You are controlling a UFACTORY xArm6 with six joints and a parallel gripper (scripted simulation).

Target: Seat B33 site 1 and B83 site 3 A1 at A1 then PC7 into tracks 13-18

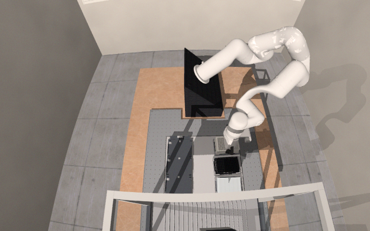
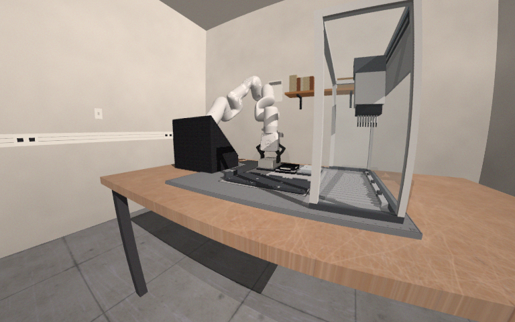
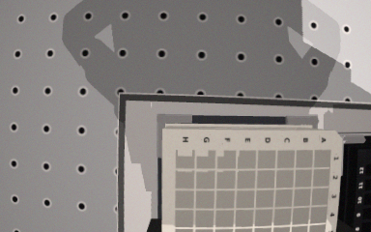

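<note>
My hand is 40 mm above the nest S1. Also, from my hand: black plate B38: 110 mm ahead, 20 mm below; plate carrier PC7: 260 mm to the right, 120 mm ahead, 30 mm below; nest S3: 220 mm ahead, 40 mm below.
</note>
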